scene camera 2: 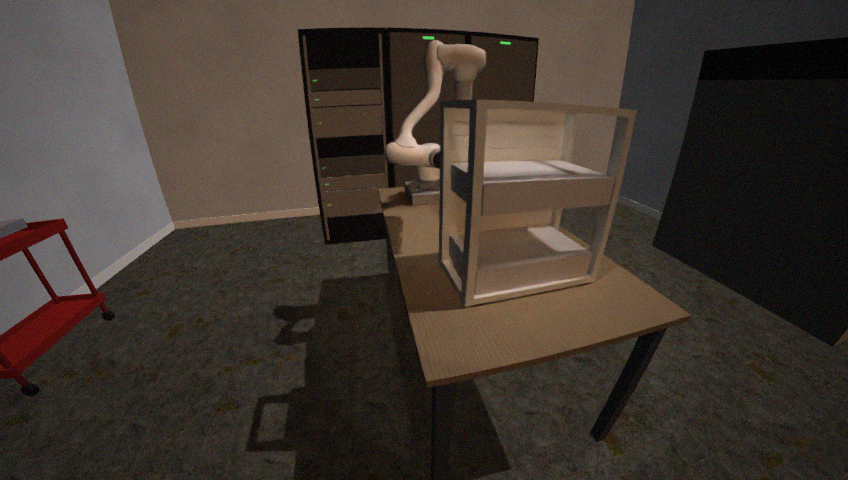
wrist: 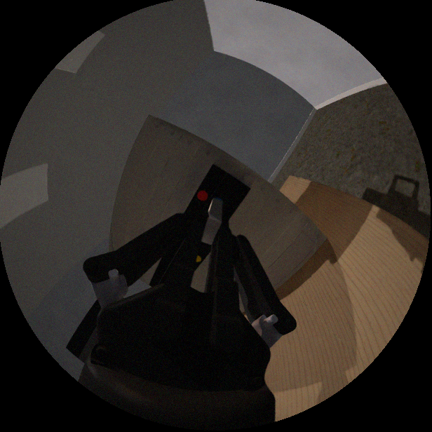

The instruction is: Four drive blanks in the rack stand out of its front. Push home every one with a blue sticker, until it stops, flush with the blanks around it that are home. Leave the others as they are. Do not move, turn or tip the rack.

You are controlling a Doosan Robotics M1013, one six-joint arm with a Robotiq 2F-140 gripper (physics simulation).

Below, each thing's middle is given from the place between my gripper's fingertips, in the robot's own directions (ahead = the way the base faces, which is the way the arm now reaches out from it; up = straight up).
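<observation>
Measured from the rack [scene camera 2: 503, 182], my gripper is 5 cm above it and 16 cm to the right of it, and it is still 21 cm short of the rack.
</observation>
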